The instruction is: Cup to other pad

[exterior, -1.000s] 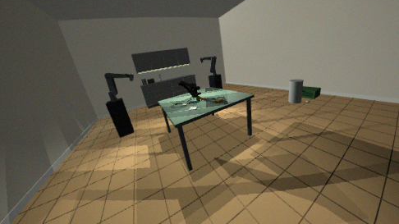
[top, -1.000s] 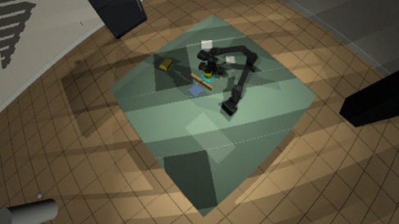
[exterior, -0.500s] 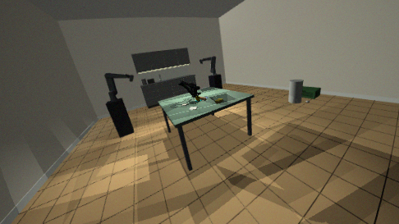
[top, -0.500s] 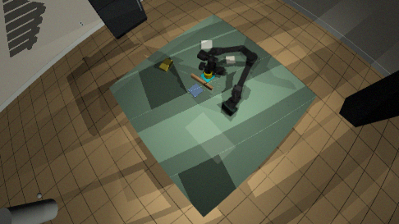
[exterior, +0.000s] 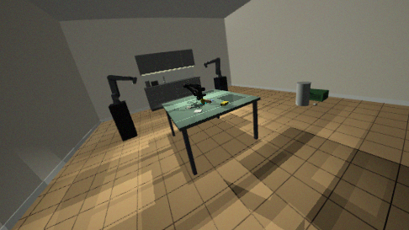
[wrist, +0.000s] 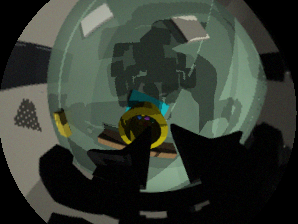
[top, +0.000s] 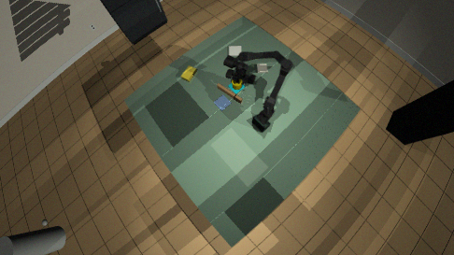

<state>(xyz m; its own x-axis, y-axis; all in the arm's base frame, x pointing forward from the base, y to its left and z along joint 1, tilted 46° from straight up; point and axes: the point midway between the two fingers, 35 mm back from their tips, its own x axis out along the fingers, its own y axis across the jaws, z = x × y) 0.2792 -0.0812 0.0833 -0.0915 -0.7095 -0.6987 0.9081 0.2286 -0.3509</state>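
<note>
Now: the yellow cup 2 cm ahead of my gripper tip, 1 cm to the left of it and 3 cm below it. Also, from my gripper tip: blue pad (1 cm ahead, 17 cm to the left, 7 cm below); then teal pad (3 cm ahead, 1 cm to the left, 7 cm below); then flat wooden bar (2 cm ahead, 9 cm to the left, 5 cm below).
</note>
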